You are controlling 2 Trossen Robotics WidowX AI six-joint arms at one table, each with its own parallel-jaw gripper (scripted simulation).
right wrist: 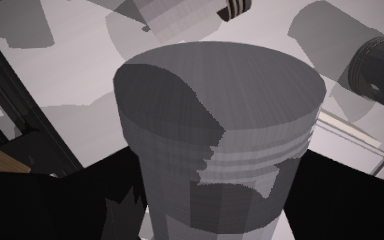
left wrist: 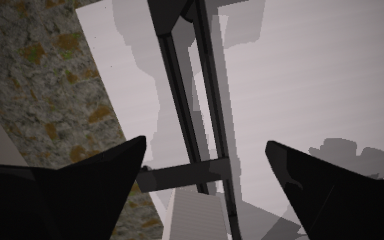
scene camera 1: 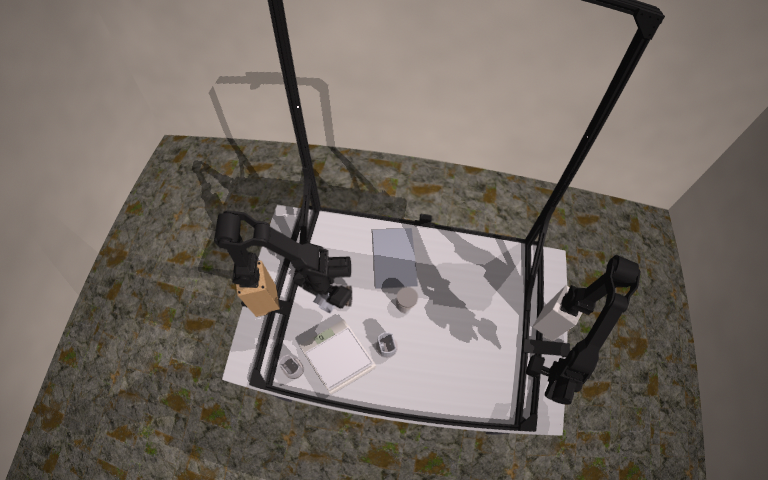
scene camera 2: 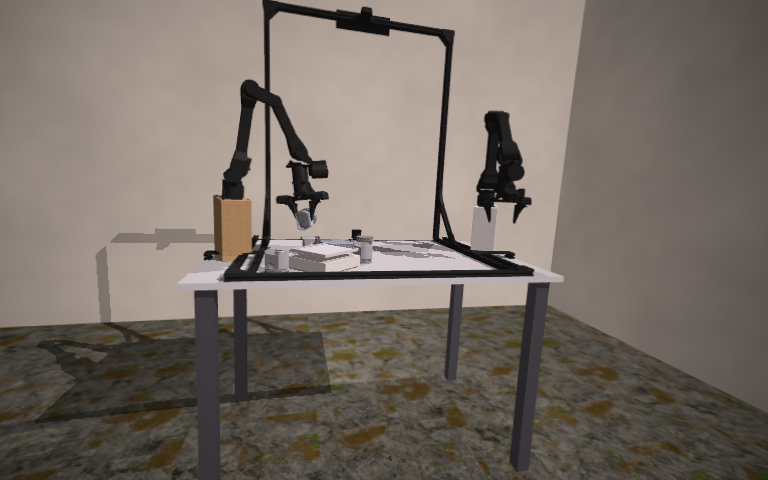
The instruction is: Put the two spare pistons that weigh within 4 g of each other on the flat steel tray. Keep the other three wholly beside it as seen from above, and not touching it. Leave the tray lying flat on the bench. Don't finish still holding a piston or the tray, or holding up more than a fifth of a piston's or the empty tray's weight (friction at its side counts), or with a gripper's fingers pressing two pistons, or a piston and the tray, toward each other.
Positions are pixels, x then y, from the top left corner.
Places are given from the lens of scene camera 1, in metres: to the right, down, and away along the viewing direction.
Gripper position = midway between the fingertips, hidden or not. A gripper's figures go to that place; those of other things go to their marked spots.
my left gripper [scene camera 1: 545, 378]: 0.51, 0.43, 1.08
my right gripper [scene camera 1: 327, 300]: -0.18, 0.19, 1.24
flat steel tray [scene camera 1: 394, 257]: 0.04, 0.06, 1.46
